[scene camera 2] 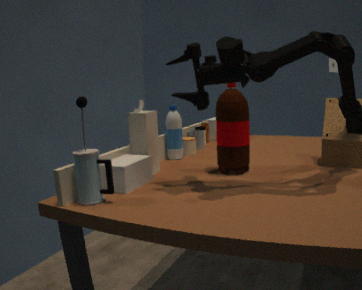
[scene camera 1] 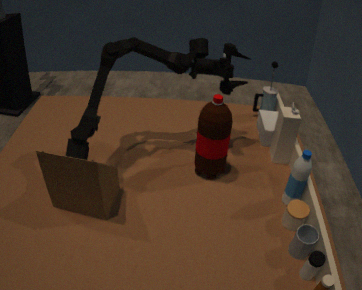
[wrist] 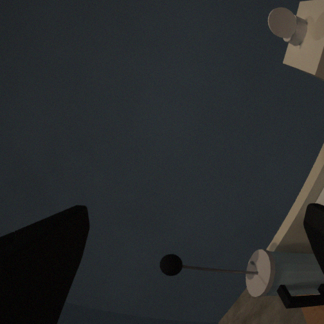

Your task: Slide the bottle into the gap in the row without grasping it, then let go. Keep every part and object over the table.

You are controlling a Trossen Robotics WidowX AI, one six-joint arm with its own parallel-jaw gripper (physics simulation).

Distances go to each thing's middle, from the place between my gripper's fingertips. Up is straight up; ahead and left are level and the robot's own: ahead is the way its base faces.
Right now the tall white carton (scene camera 2: 143,126) is 190 mm below my hand, 170 mm ahead of it and 80 mm to the right of it. Round my hand: large brown bottle (scene camera 2: 232,112) 220 mm to the right, 160 mm below, 100 mm behind; then blue-capped bottle (scene camera 1: 302,167) 310 mm to the right, 210 mm below, 210 mm ahead; then white box (scene camera 2: 129,172) 270 mm below, 140 mm ahead, 60 mm to the left.
